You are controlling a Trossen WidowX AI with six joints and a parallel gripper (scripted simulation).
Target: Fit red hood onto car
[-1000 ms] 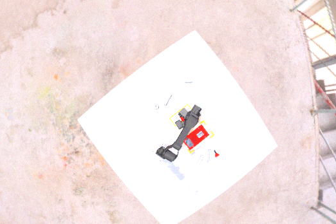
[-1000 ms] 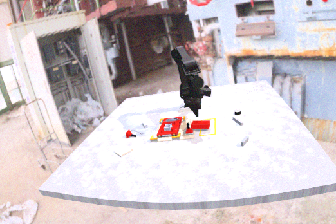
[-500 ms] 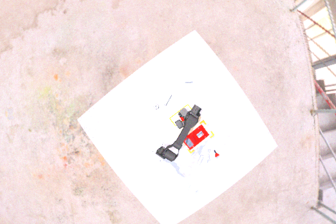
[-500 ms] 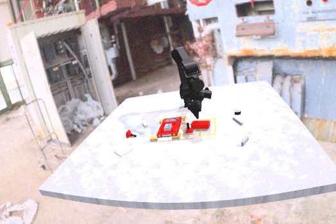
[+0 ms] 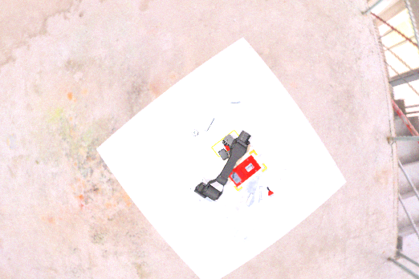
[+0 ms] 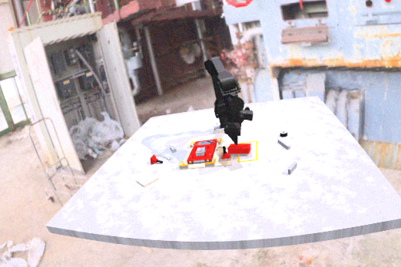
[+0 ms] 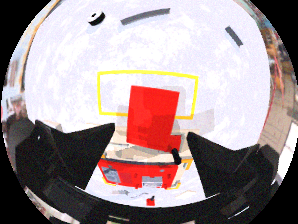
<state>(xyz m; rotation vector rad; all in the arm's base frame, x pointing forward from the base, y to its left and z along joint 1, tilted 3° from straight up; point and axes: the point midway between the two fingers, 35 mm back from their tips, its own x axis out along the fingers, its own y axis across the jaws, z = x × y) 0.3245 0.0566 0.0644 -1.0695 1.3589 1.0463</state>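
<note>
Now: the red hood 4 cm below my gripper tip. Round my gripper tip: pale flat piece (13 cm ahead, 40 cm to the right, 6 cm below); black ring (10 cm behind, 23 cm to the left, 5 cm below).
</note>
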